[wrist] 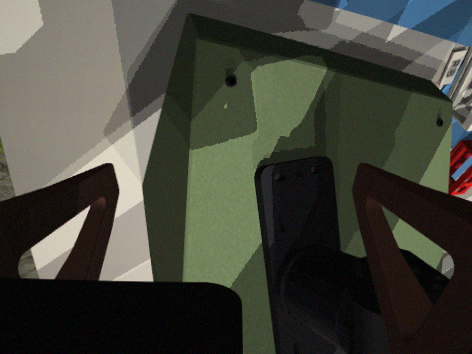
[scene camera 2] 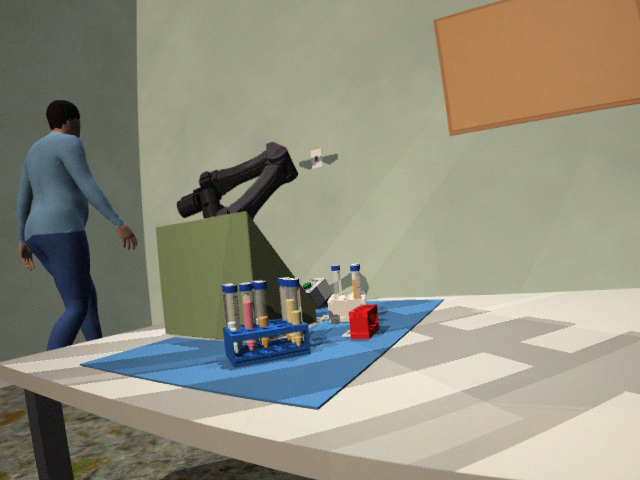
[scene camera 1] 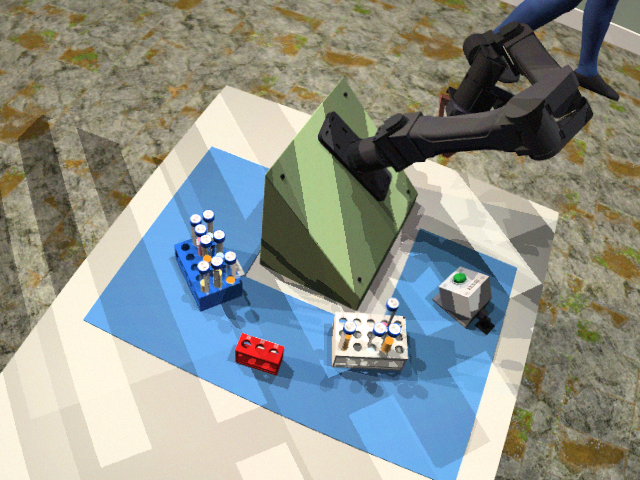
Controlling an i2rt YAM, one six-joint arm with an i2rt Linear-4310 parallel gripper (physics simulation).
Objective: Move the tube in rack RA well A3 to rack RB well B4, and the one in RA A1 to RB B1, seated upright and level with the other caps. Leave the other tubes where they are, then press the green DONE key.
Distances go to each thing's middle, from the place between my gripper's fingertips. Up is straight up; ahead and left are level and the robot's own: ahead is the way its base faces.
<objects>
My hand is 23 cm short of the grey box with green button (scene camera 1: 464, 295), 15 cm to the right of it and 14 cm above it.
</objects>
